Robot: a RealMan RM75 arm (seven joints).
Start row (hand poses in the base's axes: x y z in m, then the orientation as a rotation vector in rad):
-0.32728 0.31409 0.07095 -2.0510 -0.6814 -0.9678
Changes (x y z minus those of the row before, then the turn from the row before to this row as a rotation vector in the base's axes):
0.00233 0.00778 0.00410 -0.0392 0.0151 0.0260
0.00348 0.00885 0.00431 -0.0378 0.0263 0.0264
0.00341 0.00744 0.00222 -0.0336 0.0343 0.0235
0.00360 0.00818 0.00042 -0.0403 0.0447 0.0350
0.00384 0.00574 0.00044 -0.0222 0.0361 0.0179
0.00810 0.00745 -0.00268 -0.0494 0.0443 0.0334
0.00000 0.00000 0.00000 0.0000 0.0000 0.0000
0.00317 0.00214 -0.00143 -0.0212 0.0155 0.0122
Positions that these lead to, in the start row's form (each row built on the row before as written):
-0.32495 0.32187 0.07505 -2.0765 -0.7226 -0.9300
-0.32147 0.33072 0.07936 -2.1033 -0.7574 -0.8791
-0.31806 0.33816 0.08158 -2.1292 -0.7824 -0.8209
-0.31446 0.34634 0.08200 -2.1558 -0.8169 -0.7426
-0.31062 0.35208 0.08244 -2.1726 -0.8282 -0.6866
-0.30252 0.35953 0.07976 -2.2049 -0.8647 -0.6051
-0.30252 0.35953 0.07976 -2.2049 -0.8647 -0.6051
-0.29935 0.36167 0.07833 -2.2189 -0.8797 -0.5748

